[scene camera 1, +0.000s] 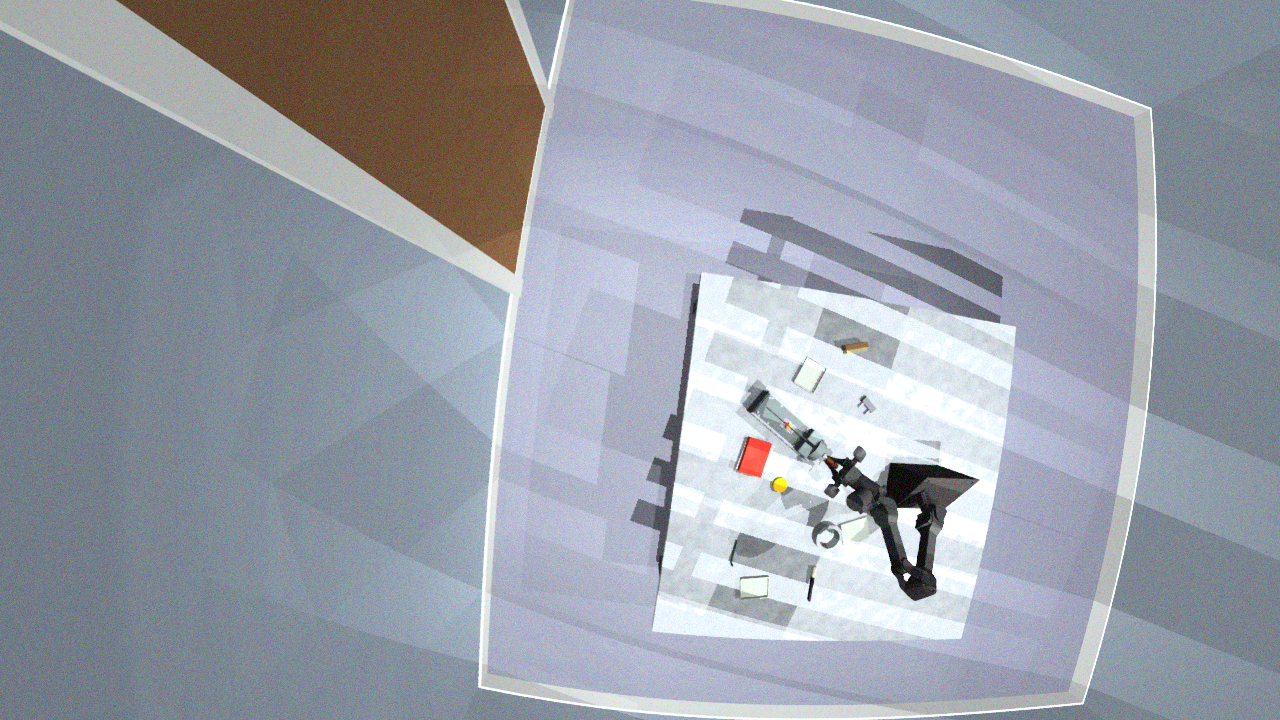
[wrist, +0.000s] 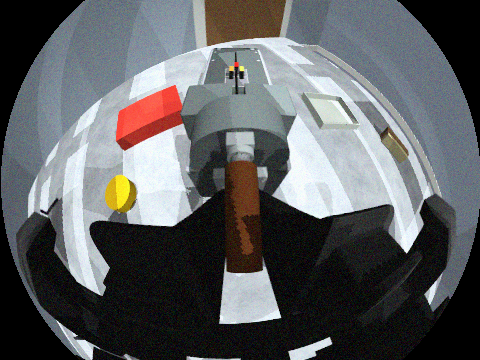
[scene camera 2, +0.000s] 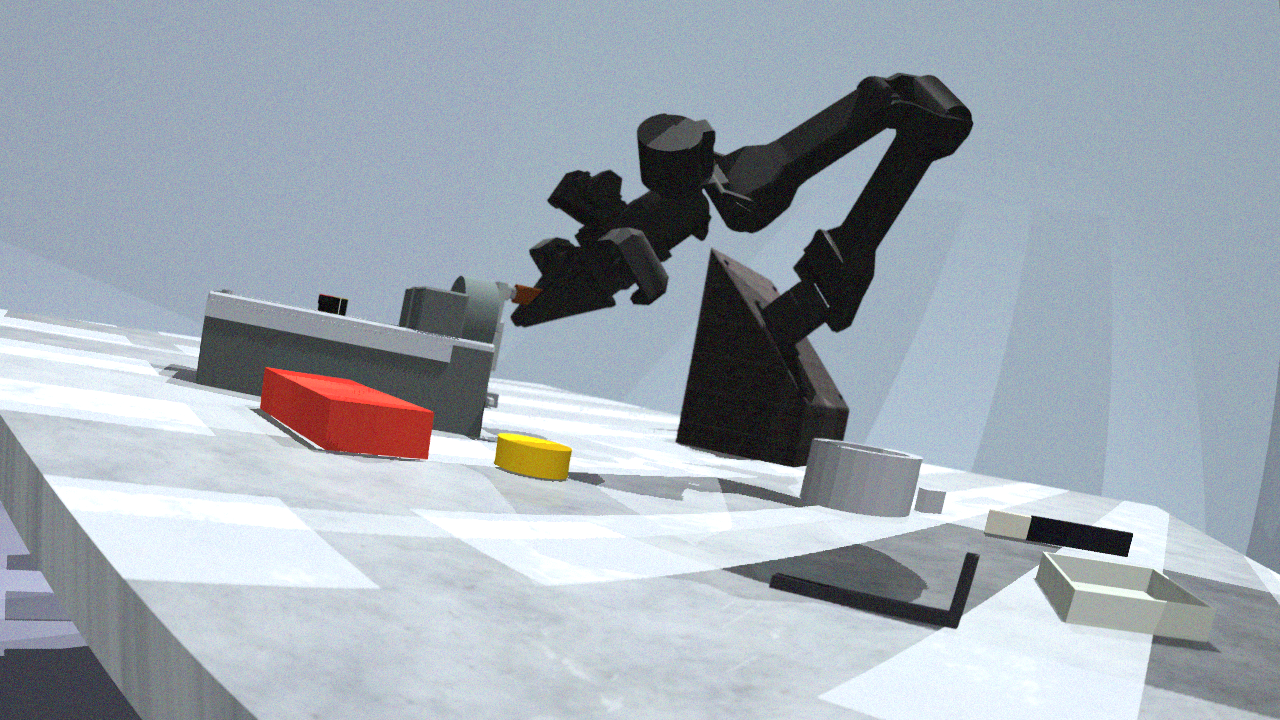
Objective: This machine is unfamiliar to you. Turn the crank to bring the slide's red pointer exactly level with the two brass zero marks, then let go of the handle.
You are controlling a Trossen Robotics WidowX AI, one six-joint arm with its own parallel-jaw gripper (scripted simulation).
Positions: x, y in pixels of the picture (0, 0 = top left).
Labels:
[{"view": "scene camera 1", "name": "my gripper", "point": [825, 458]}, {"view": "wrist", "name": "my gripper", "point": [238, 195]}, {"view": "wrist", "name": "brown handle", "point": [243, 241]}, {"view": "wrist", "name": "yellow disc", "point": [120, 194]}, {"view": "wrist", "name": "cream tray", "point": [329, 111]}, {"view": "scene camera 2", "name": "my gripper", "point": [516, 322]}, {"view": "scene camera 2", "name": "cream tray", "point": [1088, 592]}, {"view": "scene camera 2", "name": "yellow disc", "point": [530, 456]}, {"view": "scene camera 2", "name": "black-and-cream bar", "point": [1032, 528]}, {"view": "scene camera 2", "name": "l-shaped bar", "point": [951, 619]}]

